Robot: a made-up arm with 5 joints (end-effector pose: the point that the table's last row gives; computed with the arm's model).
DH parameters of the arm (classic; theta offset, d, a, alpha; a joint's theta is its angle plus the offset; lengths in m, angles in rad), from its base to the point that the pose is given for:
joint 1: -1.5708 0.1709 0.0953 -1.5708
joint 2: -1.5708 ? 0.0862 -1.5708
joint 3: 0.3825 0 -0.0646 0
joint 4: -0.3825 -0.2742 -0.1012 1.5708
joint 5: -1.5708 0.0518 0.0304 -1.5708
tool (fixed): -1.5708 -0.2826 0 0
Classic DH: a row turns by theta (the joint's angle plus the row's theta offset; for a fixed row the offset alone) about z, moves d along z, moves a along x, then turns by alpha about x.
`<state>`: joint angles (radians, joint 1 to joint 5).
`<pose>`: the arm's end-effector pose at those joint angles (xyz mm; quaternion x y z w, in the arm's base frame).
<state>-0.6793 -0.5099 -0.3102 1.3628 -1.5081</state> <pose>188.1 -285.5 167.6 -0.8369 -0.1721 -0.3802 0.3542</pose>
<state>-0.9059 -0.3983 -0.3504 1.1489 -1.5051</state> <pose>98.9 -318.2 130.8 -0.8194 0.0310 -0.4177 0.3913</pose>
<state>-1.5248 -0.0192 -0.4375 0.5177 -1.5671</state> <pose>-95.2 -229.0 64.7 -0.5347 0.4710 -0.5044 0.4876</pose>
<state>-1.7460 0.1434 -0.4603 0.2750 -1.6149</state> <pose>-121.4 -171.1 65.8 -0.3842 0.5500 -0.5198 0.5289</pose>
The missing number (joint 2, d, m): 0.1657
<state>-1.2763 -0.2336 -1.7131 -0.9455 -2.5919</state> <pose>21.8 -113.2 86.4 0.0311 0.4384 0.6984 0.5649</pose>
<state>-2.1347 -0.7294 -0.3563 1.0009 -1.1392</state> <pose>-333.9 -211.5 42.9 -0.6396 0.5185 -0.5249 0.2155</pose>
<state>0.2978 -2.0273 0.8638 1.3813 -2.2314</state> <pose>162.2 6.5 108.3 0.2305 0.9411 0.1249 0.2135</pose>
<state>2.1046 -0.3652 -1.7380 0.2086 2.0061</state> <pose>-417.5 -72.3 7.1 0.0357 0.5873 0.1094 0.8011</pose>
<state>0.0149 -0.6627 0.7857 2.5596 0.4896</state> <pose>99.2 482.0 203.3 -0.0150 0.8341 -0.5412 0.1053</pose>
